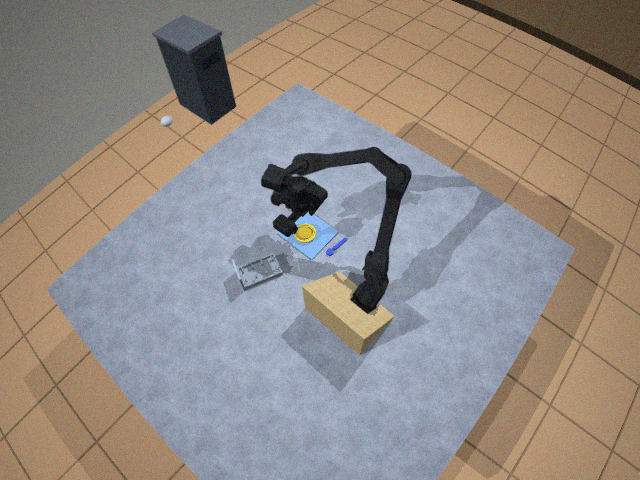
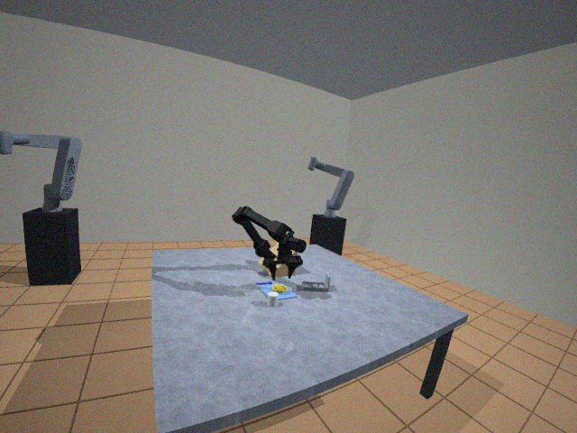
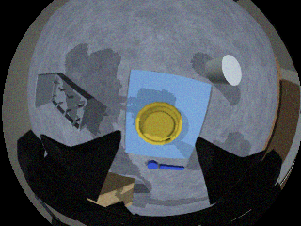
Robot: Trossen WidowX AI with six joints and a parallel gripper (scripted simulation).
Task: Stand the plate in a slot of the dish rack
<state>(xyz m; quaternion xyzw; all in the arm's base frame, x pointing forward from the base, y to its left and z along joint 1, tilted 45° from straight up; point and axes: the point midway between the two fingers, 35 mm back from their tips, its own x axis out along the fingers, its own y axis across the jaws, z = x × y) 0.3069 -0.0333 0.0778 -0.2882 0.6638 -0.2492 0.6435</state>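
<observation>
The yellow plate lies 5 cm below my gripper tip and 1 cm behind it. From my gripper tip the other things lie so: light blue mat (6 cm below, 1 cm to the right); blue spoon (11 cm behind, 6 cm below, 3 cm to the right); white cup (10 cm ahead, 9 cm to the right, 4 cm below).
</observation>
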